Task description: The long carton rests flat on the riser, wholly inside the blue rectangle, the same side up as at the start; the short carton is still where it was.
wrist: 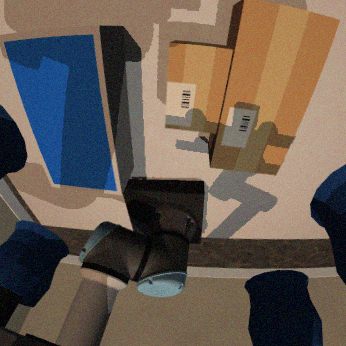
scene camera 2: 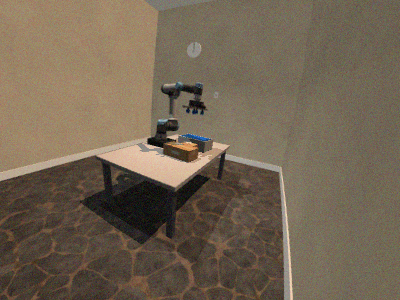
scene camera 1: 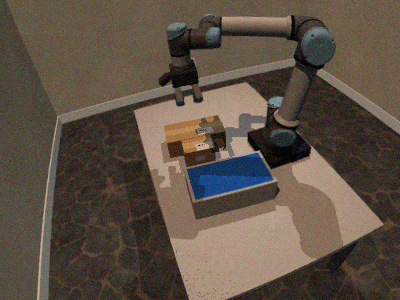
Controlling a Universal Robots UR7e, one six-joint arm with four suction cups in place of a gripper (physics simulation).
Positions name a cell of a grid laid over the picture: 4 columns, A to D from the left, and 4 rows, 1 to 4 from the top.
Labels:
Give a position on a short carton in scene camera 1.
B3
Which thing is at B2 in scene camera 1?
A long carton.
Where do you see my suction head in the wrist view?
D4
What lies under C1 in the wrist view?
A short carton.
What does the riser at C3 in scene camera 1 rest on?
The table.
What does my suction head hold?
Nothing.

